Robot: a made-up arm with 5 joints.
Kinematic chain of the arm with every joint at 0, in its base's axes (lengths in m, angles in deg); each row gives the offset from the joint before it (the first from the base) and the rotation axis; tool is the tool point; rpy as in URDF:
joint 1: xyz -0.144 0.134 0.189 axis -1 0.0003 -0.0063
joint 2: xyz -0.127 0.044 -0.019 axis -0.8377 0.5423 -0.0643
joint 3: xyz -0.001 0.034 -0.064 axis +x
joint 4: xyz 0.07 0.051 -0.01 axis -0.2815 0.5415 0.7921
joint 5: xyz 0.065 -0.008 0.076 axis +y
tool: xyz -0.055 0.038 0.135 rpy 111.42 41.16 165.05
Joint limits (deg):
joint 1: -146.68..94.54
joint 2: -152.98..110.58
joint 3: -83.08..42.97
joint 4: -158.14..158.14
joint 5: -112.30..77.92
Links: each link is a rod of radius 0.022 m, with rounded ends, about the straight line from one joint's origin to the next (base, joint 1, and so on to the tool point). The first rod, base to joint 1, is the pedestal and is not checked.
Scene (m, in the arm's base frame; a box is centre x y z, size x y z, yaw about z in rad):
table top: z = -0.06
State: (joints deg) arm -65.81 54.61 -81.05 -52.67 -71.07
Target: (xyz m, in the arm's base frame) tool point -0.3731 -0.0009 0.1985
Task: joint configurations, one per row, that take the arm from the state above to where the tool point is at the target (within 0.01 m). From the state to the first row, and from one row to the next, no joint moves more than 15 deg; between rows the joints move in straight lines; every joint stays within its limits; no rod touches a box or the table.
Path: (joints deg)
1: -52.90 63.94 -81.39 -57.30 -74.37
2: -39.98 73.27 -81.73 -61.94 -77.67
3: -27.07 82.60 -82.06 -66.57 -80.97
4: -14.15 91.92 -82.40 -71.21 -84.27
5: -1.24 101.25 -82.74 -75.84 -87.58
6: 11.68 110.58 -83.08 -80.47 -90.88

